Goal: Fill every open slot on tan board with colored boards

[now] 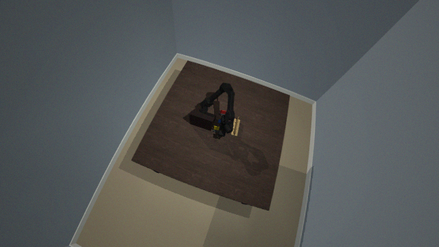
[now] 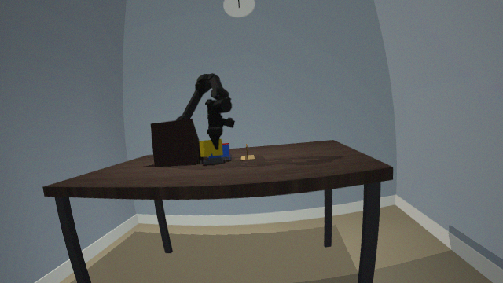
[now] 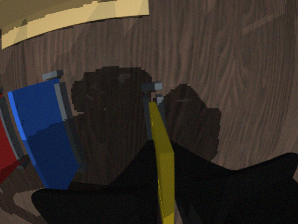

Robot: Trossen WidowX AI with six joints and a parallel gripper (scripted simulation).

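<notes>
My gripper tip is now 13 cm short of the tan board, 8 cm to the right of it and 3 cm above it. From my gripper tip the other things lie so: red board 20 cm to the left, 3 cm below; then yellow board 3 cm behind; then blue board 9 cm to the left, 3 cm below.
</notes>
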